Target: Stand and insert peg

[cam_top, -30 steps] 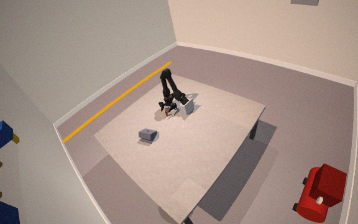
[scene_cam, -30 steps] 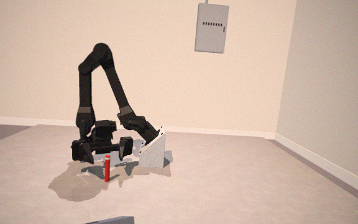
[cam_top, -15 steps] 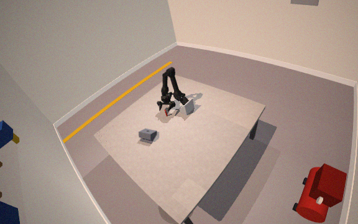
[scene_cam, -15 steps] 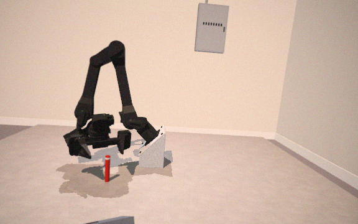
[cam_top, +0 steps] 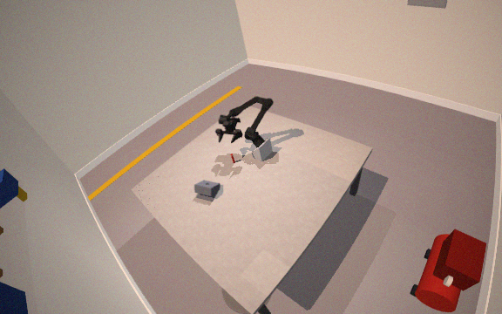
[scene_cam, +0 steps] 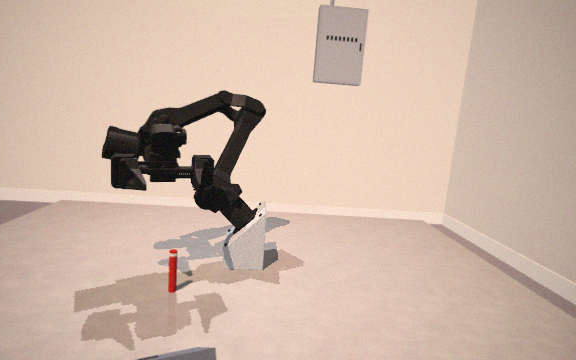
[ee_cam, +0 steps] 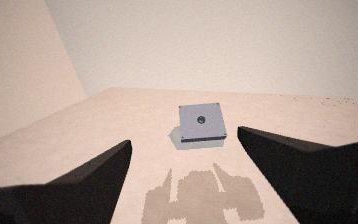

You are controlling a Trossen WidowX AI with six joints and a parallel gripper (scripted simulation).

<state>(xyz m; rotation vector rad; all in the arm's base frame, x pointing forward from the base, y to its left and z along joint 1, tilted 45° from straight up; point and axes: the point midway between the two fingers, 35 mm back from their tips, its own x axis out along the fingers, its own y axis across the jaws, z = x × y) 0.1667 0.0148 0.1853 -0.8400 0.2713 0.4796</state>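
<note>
My gripper tip is 2 cm past the red peg and 15 cm above it. From my gripper tip the other things lie so: grey sloped panel (26 cm ahead, 7 cm to the left, 17 cm below).
</note>
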